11 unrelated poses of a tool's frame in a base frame.
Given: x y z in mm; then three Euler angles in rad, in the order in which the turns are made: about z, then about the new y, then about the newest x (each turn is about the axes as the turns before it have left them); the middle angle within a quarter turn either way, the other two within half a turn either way.
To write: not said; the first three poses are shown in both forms.
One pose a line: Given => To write
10.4, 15.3, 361.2, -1.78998, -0.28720, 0.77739 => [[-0.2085, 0.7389, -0.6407, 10.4], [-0.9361, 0.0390, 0.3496, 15.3], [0.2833, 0.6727, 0.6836, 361.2], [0, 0, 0, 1]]
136.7, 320.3, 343.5, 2.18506, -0.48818, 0.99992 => [[-0.5090, -0.2141, 0.8337, 136.7], [0.7217, -0.6339, 0.2778, 320.3], [0.4690, 0.7431, 0.4772, 343.5], [0, 0, 0, 1]]
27.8, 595.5, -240.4, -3.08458, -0.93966, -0.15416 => [[-0.5891, -0.0675, 0.8052, 27.8], [-0.0336, -0.9936, -0.1078, 595.5], [0.8074, -0.0906, 0.5831, -240.4], [0, 0, 0, 1]]
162.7, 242.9, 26.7, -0.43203, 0.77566, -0.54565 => [[0.6484, 0.0279, 0.7608, 162.7], [-0.2989, 0.9284, 0.2207, 242.9], [-0.7002, -0.3705, 0.6103, 26.7], [0, 0, 0, 1]]
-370.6, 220.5, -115.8, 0.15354, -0.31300, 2.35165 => [[0.9402, -0.1085, 0.3228, -370.6], [0.1455, -0.7291, -0.6688, 220.5], [0.3079, 0.6758, -0.6697, -115.8], [0, 0, 0, 1]]
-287.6, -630.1, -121.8, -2.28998, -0.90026, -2.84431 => [[-0.4094, -0.8705, -0.2731, -287.6], [-0.4675, 0.4572, -0.7566, -630.1], [0.7835, -0.1820, -0.5941, -121.8], [0, 0, 0, 1]]
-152.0, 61.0, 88.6, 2.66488, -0.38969, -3.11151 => [[-0.8219, 0.4485, -0.3512, -152.0], [0.4245, 0.8933, 0.1475, 61.0], [0.3799, -0.0278, -0.9246, 88.6], [0, 0, 0, 1]]
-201.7, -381.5, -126.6, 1.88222, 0.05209, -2.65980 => [[-0.3060, 0.8509, -0.4269, -201.7], [0.9506, 0.2486, -0.1859, -381.5], [-0.0521, -0.4627, -0.8850, -126.6], [0, 0, 0, 1]]
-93.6, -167.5, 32.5, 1.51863, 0.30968, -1.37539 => [[0.0497, -0.2095, -0.9765, -93.6], [0.9511, -0.2884, 0.1102, -167.5], [-0.3048, -0.9343, 0.1849, 32.5], [0, 0, 0, 1]]
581.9, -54.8, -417.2, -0.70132, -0.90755, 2.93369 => [[0.4704, -0.7556, 0.4559, 581.9], [-0.3973, -0.6426, -0.6552, -54.8], [0.7880, 0.1271, -0.6024, -417.2], [0, 0, 0, 1]]
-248.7, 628.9, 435.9, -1.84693, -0.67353, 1.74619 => [[-0.2131, -0.0004, -0.9770, -248.7], [-0.7520, 0.6385, 0.1637, 628.9], [0.6237, 0.7696, -0.1364, 435.9], [0, 0, 0, 1]]
